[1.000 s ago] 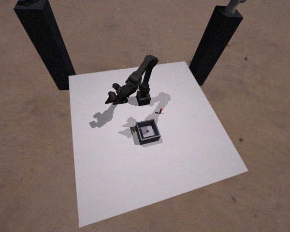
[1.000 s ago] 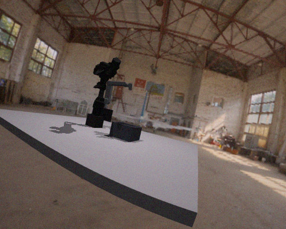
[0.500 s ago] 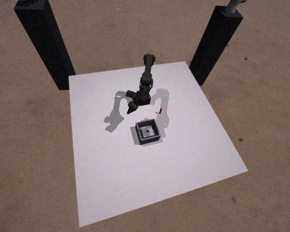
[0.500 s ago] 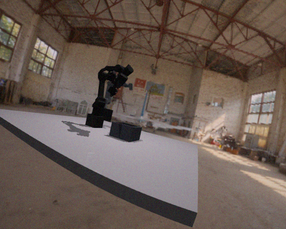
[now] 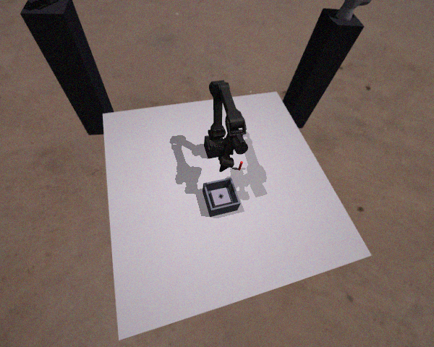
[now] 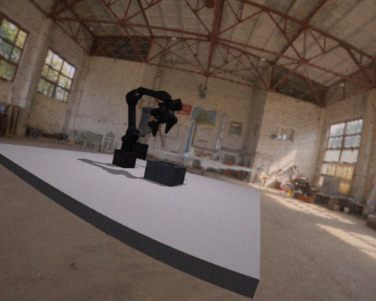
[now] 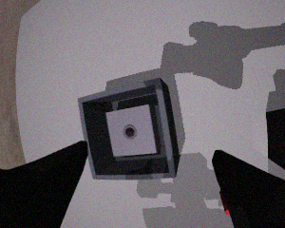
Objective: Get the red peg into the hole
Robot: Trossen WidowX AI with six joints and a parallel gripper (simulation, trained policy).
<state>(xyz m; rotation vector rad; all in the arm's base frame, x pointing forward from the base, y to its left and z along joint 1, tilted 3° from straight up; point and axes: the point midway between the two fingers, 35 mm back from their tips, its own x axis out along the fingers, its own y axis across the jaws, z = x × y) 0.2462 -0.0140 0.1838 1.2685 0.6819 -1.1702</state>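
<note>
My gripper tip is now 11 cm past the red peg, 16 cm to the right of it and 20 cm above it. From my gripper tip the other things lie so: plate 9 cm ahead, 1 cm to the left, 19 cm below; then dark box 9 cm ahead, 1 cm to the left, 21 cm below.
</note>
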